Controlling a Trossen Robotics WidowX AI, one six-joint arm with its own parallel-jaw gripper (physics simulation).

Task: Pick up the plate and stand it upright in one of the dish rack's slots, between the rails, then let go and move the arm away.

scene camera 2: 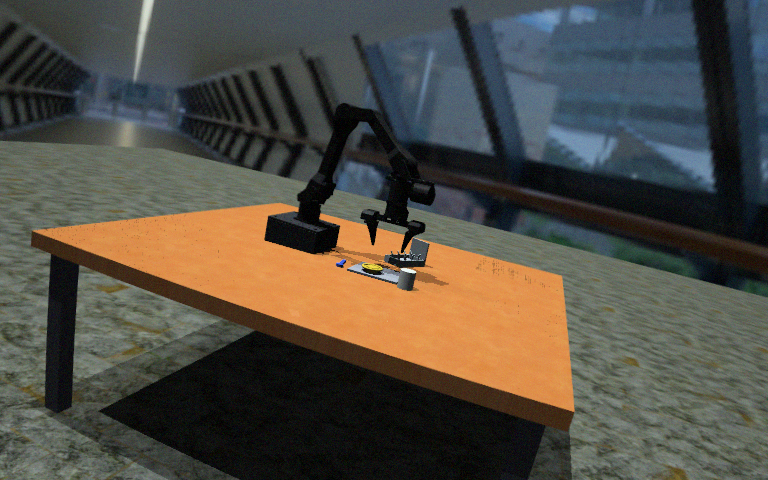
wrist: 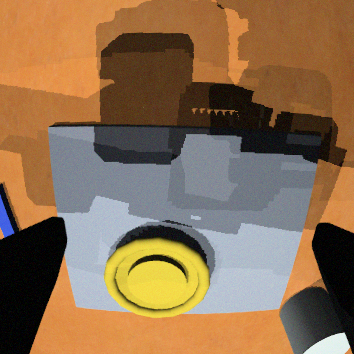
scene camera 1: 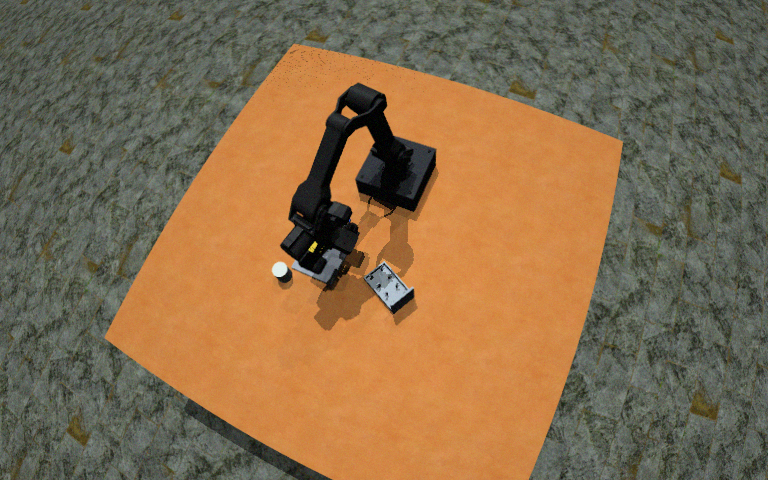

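The yellow round plate (scene camera 1: 312,246) (scene camera 2: 372,268) (wrist: 157,280) lies flat on a grey square slab (scene camera 1: 334,259) (scene camera 2: 387,276) (wrist: 250,280), near one edge of it. In the scene camera 1 view the arm hides most of the plate. My gripper (scene camera 2: 387,247) (wrist: 194,235) is open and empty, pointing down above the slab, with its fingers spread wide to either side of it in the wrist view. The grey dish rack (scene camera 1: 390,286) (scene camera 2: 419,251), with small upright pegs and a tall wall at one end, stands on the table apart from the slab.
A white cup (scene camera 1: 279,270) (scene camera 2: 406,279) (wrist: 310,317) stands close beside the slab, by the right finger in the wrist view. A small blue object (scene camera 2: 340,263) (wrist: 6,215) lies on the slab's other side. The arm's black base (scene camera 1: 396,169) (scene camera 2: 301,232) stands behind.
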